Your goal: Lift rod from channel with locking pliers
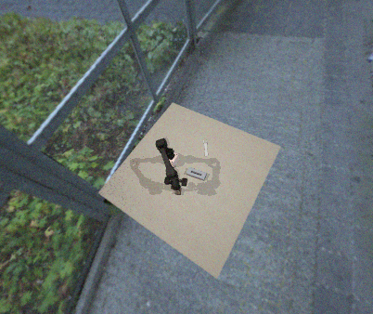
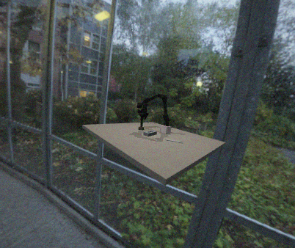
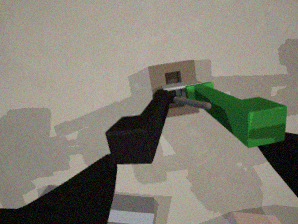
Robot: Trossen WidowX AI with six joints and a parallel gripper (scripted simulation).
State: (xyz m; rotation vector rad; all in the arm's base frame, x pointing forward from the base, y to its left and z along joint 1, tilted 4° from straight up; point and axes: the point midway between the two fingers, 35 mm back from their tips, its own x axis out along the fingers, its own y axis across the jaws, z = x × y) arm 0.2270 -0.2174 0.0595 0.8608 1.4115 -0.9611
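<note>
Right now my gripper tip is 2 cm to the left of the dark holster and 12 cm above it. The rest, counted from my gripper tip: grey block 6 cm ahead, 21 cm to the left, 11 cm below; white bar 1 cm behind, 52 cm to the left, 13 cm below; dark rod 6 cm ahead, 21 cm to the left, 12 cm below.
</note>
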